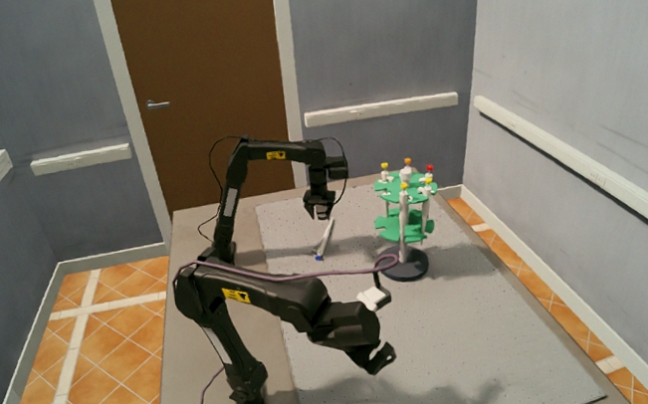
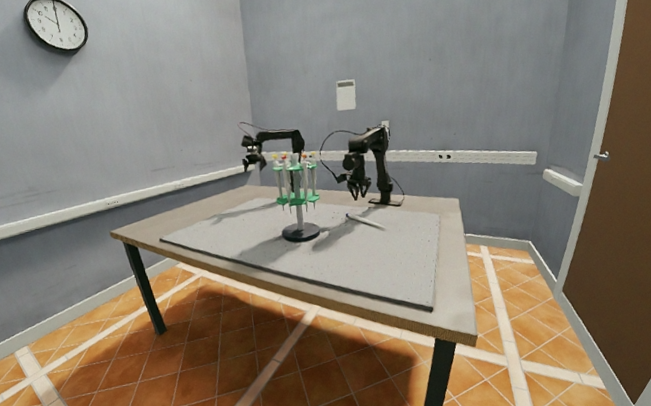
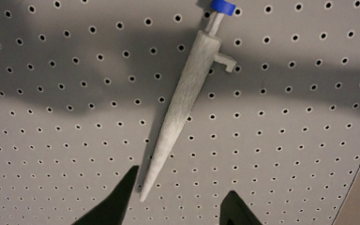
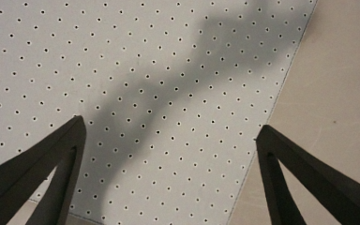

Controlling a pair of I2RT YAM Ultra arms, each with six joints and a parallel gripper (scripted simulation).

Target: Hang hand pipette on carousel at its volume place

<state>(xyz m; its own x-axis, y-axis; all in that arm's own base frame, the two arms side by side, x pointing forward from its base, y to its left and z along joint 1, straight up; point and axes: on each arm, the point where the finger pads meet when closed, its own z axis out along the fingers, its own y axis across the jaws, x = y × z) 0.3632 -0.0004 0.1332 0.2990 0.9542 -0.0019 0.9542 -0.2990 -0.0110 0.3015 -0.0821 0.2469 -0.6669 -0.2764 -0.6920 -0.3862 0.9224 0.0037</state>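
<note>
The pipette lies 3 cm to the left of my left hand and 11 cm below it.
</note>
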